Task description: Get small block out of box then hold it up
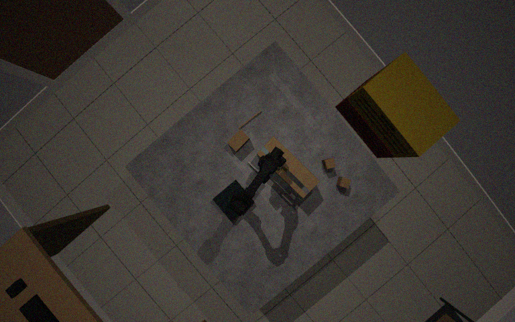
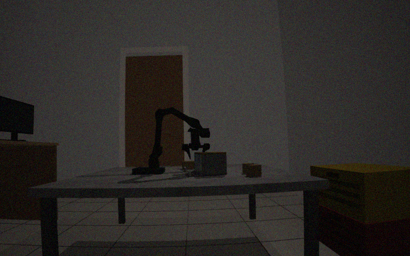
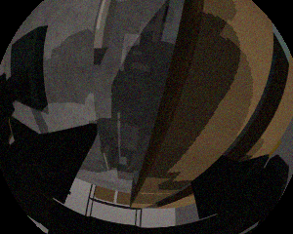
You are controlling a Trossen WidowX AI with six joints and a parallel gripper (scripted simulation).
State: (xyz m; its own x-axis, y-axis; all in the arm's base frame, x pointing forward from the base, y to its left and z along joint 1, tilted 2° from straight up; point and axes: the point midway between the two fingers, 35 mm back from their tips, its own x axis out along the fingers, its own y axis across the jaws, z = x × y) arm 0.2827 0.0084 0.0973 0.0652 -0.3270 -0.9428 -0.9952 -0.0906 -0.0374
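Right now my gripper tip is 50 mm short of the small tan block and 30 mm to the left of it. The rest, counted from my gripper tip: clear-fronted box (40 mm to the right, 40 mm ahead, 20 mm below); larger tan block (290 mm to the left, 60 mm below, 40 mm behind).
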